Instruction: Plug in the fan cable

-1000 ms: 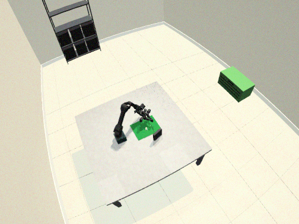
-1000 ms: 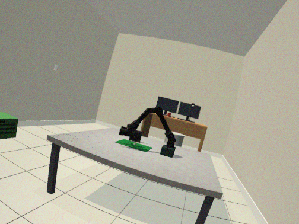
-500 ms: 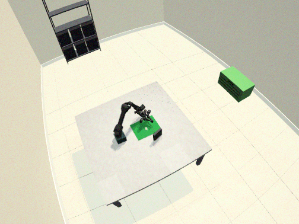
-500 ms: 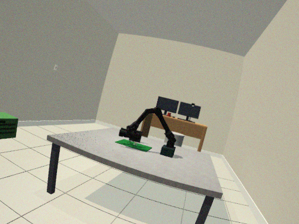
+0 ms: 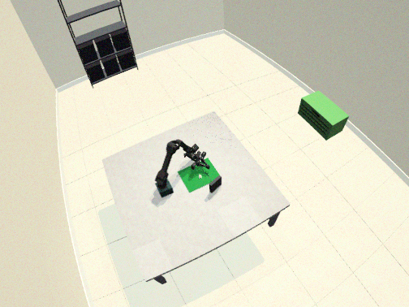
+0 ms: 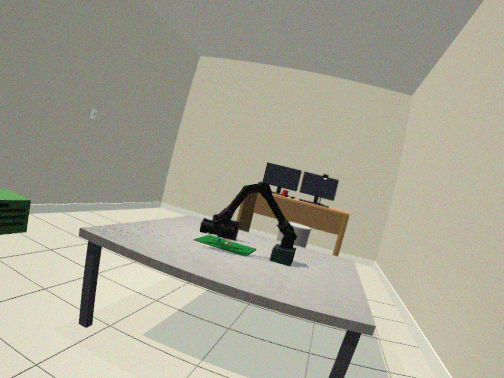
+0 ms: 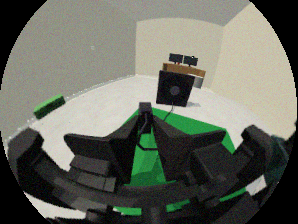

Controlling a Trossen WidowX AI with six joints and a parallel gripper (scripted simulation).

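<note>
Now: the green circuit board 80 mm behind my gripper tip, 10 mm to the left of it and 80 mm below it. The rest, counted from my gripper tip: black fan (60 mm behind, 170 mm to the right, 10 mm below); then white header (90 mm behind, 10 mm to the right, 70 mm below); then black plug (10 mm to the right, 10 mm below).
</note>
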